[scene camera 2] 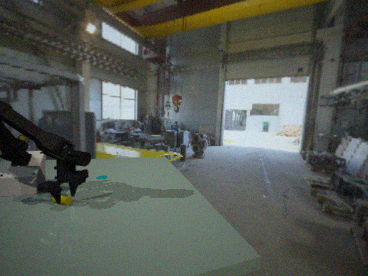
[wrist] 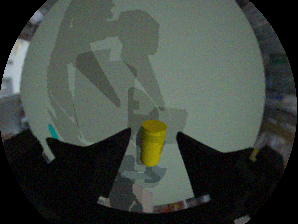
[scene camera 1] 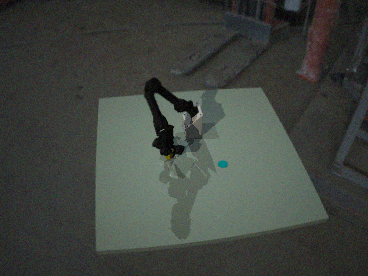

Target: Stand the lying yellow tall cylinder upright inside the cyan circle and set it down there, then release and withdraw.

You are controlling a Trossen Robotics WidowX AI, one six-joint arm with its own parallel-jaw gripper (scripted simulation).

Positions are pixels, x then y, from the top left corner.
Labels:
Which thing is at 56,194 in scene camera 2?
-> My gripper.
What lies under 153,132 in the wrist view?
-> A yellow cylinder.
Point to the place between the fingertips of my gripper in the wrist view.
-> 154,133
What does my gripper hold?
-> Nothing.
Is my gripper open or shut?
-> Open.

